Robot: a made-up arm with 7 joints. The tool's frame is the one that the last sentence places.
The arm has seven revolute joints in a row. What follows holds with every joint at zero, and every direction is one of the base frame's. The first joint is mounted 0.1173 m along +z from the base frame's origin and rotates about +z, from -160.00 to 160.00 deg. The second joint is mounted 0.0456 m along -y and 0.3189 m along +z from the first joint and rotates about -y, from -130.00 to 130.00 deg. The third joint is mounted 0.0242 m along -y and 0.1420 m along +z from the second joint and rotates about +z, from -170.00 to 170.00 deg. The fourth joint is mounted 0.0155 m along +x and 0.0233 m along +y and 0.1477 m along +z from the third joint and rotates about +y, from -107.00 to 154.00 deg. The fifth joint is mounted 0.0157 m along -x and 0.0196 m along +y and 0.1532 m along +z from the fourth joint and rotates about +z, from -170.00 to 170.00 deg. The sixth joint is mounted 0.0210 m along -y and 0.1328 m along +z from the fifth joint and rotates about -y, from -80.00 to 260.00 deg. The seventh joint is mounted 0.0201 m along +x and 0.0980 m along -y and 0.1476 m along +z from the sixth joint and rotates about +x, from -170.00 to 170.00 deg. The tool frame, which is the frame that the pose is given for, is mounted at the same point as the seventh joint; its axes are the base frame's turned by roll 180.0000, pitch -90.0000 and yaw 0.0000 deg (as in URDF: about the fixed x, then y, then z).
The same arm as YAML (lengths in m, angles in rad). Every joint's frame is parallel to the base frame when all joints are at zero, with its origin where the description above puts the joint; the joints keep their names.
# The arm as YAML. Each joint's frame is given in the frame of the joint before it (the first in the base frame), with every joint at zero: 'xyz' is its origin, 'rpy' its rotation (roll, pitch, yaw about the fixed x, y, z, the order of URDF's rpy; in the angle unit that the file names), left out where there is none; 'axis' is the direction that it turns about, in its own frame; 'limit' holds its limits. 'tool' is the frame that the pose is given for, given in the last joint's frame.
units:
  length: m
  angle: rad
joints:
  - name: joint 1
    type: revolute
    origin:
      xyz: [0.0, 0.0, 0.1173]
    axis: [0.0, 0.0, 1.0]
    limit:
      lower: -2.7925
      upper: 2.7925
  - name: joint 2
    type: revolute
    origin:
      xyz: [0.0, -0.0456, 0.3189]
    axis: [0.0, -1.0, 0.0]
    limit:
      lower: -2.2689
      upper: 2.2689
  - name: joint 3
    type: revolute
    origin:
      xyz: [0.0, -0.0242, 0.142]
    axis: [0.0, 0.0, 1.0]
    limit:
      lower: -2.9671
      upper: 2.9671
  - name: joint 4
    type: revolute
    origin:
      xyz: [0.0155, 0.0233, 0.1477]
    axis: [0.0, 1.0, 0.0]
    limit:
      lower: -1.8675
      upper: 2.6878
  - name: joint 5
    type: revolute
    origin:
      xyz: [-0.0157, 0.0196, 0.1532]
    axis: [0.0, 0.0, 1.0]
    limit:
      lower: -2.9671
      upper: 2.9671
  - name: joint 6
    type: revolute
    origin:
      xyz: [0.0, -0.021, 0.1328]
    axis: [0.0, -1.0, 0.0]
    limit:
      lower: -1.3963
      upper: 4.5379
  - name: joint 7
    type: revolute
    origin:
      xyz: [0.0201, -0.098, 0.1476]
    axis: [1.0, 0.0, 0.0]
    limit:
      lower: -2.9671
      upper: 2.9671
tool:
  origin:
    xyz: [0.0, 0.0, 0.0]
    rpy: [3.1416, -1.5708, 0.0]

